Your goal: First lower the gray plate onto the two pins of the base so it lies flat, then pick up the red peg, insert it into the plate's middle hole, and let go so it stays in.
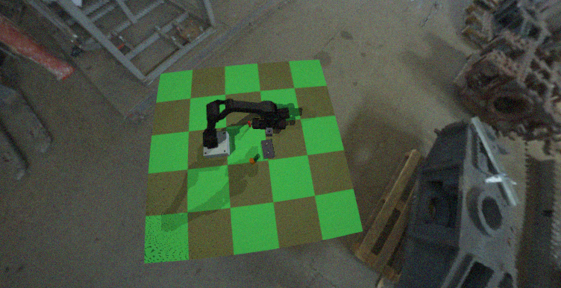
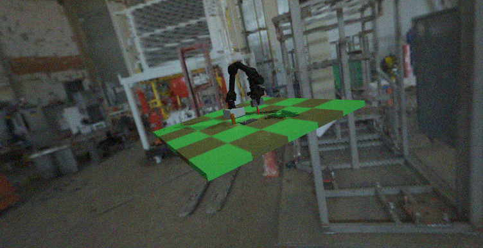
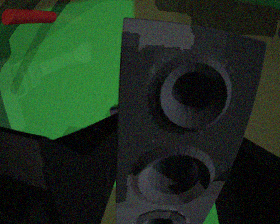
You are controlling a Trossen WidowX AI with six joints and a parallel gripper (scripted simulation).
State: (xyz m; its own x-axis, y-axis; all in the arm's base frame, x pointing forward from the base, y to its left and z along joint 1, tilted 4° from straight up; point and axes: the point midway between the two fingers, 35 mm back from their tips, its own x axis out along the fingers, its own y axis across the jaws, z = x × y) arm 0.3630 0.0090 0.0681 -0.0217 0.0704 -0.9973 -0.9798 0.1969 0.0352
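Now: the red peg 120 mm behind my gripper tip, 80 mm to the left of it and 80 mm below it. The rest, counted from my gripper tip: gray plate (30 mm above); then orange peg (140 mm behind, 160 mm to the right, 80 mm below).
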